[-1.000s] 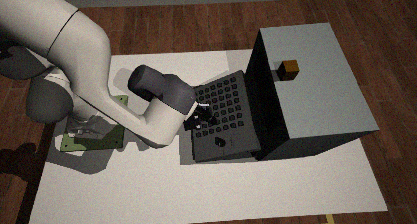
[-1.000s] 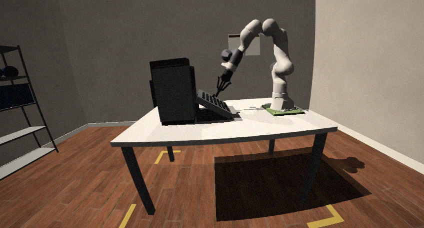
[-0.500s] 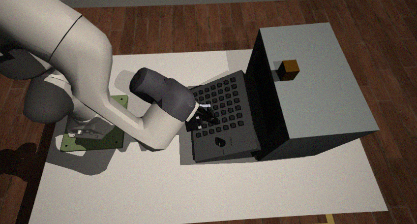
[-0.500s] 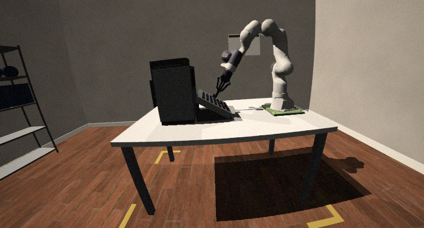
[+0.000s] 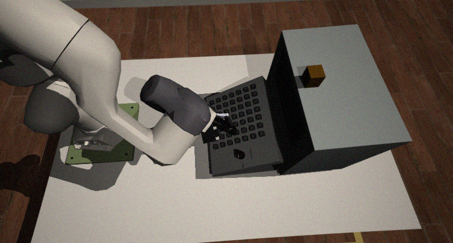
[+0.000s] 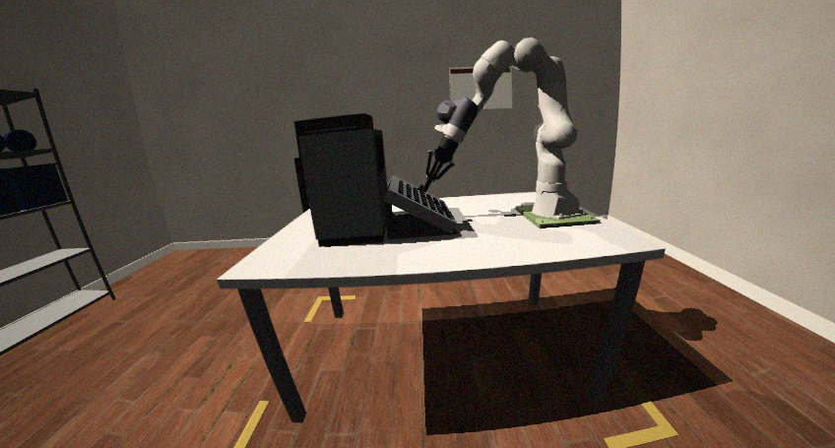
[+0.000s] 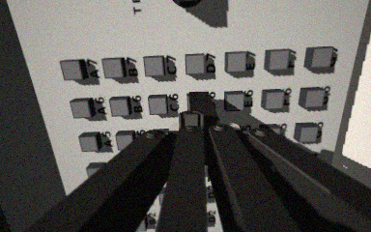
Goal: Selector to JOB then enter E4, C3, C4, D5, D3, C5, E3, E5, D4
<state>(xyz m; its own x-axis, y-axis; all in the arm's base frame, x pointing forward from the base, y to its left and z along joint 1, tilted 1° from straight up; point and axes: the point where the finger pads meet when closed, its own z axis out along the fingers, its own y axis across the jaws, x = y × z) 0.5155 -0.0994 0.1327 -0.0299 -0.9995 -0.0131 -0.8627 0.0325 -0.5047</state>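
Now: hand 5 cm short of the c6 key and 2 cm above it. Round my hand: key C5: 5 cm ahead, 3 cm to the left, 2 cm below; then sloped keypad: 5 cm ahead, 2 cm to the left, 8 cm below; then selector knob: 2 cm ahead, 10 cm to the right, 3 cm below.
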